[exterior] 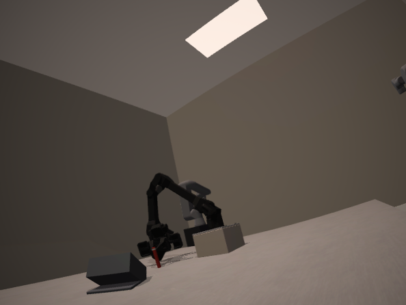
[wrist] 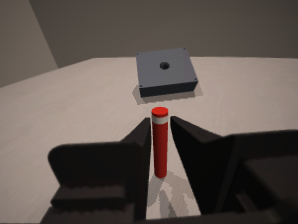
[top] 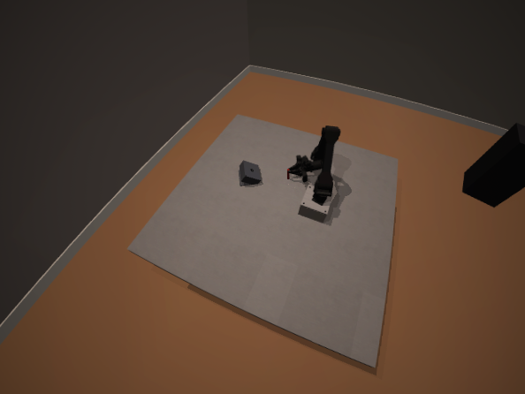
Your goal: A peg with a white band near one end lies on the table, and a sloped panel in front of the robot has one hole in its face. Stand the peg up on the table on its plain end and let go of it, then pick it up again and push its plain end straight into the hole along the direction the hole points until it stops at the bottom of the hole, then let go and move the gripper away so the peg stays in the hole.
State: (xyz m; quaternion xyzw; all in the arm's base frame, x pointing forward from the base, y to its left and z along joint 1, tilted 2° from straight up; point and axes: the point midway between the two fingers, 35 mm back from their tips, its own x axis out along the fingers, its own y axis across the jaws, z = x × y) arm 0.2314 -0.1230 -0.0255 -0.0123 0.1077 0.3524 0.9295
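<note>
Now: gripper tip 20 cm short of the sloped panel, 13 cm to the right of it and 3 cm above it. Round my gripper tip: red peg (1 cm below).
</note>
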